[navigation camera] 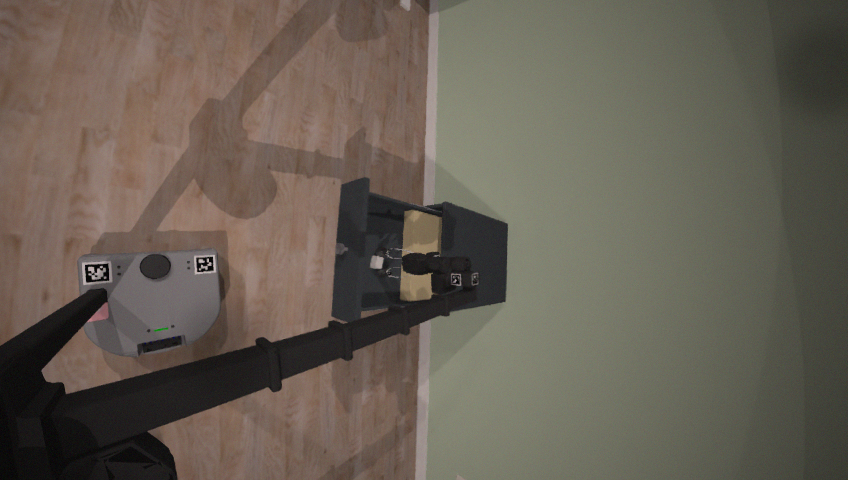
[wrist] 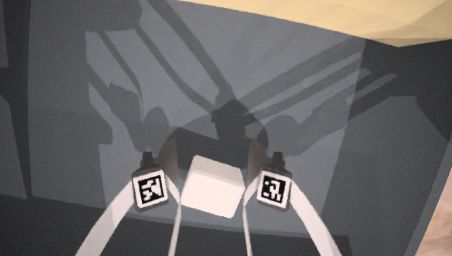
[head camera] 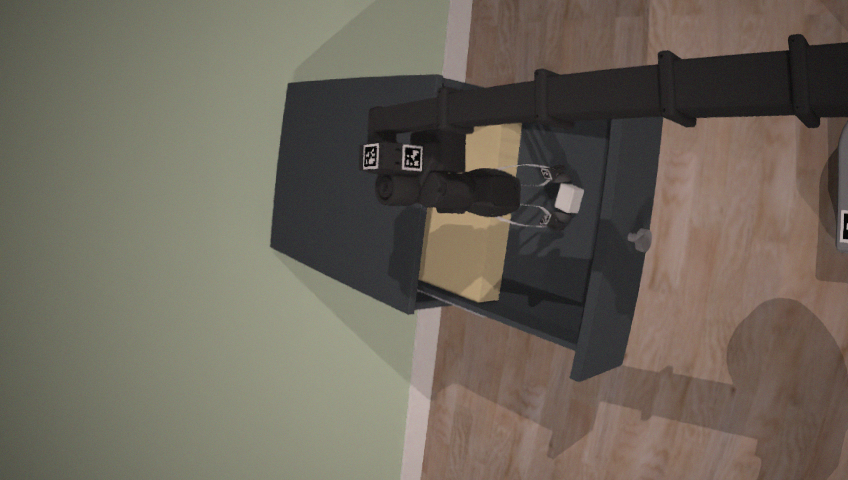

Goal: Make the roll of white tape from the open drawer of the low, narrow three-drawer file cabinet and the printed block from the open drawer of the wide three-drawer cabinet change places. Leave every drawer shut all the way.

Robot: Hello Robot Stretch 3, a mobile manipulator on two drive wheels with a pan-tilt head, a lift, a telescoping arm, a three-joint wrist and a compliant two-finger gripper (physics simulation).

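A small white block (head camera: 569,199) (navigation camera: 376,262) (wrist: 214,192) is low in the open drawer (head camera: 633,166) (navigation camera: 351,214) of a dark grey cabinet (head camera: 339,160) (navigation camera: 482,249), between a tan box and the drawer front. My gripper (head camera: 560,198) (navigation camera: 381,262) (wrist: 213,157) reaches down into this drawer. Its fingers are open, one on each side of the block, with a narrow gap beside it in the wrist view. I see no print on the block's visible faces. The roll of white tape does not show in these views.
The tan box (head camera: 464,255) (navigation camera: 423,231) (wrist: 375,20) lies across the drawer's rear part. A knob (head camera: 642,239) (navigation camera: 340,249) sticks out from the drawer front. The green wall (head camera: 148,237) (navigation camera: 624,237) is behind the cabinet. My grey base (navigation camera: 172,303) stands before the drawer.
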